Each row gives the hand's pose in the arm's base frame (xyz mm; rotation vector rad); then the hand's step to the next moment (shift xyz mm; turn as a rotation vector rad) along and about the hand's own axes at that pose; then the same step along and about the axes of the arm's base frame.
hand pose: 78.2 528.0 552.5 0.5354 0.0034 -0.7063
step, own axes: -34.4 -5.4 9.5 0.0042 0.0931 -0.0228
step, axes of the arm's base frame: -31.4 13.3 11.9 0.0647 0.0670 0.0230
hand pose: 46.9 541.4 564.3 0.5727 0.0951 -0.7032
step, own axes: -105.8 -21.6 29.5 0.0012 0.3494 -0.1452
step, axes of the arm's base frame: -97.8 32.9 43.4 0.2381 0.2913 0.0399
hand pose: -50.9 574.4 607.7 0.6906 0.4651 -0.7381
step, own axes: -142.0 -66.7 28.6 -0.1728 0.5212 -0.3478
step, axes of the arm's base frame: -138.5 7.6 78.7 0.2214 0.6065 0.0748
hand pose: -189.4 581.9 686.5 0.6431 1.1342 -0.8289
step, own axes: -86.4 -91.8 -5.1 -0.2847 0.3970 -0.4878
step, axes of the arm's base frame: -96.0 -25.9 77.7 0.0239 0.6767 0.1344
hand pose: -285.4 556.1 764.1 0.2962 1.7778 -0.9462
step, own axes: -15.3 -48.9 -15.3 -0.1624 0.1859 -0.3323
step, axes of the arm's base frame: -33.4 -17.6 37.9 -0.0476 0.3982 0.1025
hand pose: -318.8 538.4 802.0 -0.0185 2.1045 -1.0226
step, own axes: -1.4 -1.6 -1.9 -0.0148 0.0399 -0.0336
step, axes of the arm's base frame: -0.7 0.6 2.7 0.0004 0.0540 -0.0049
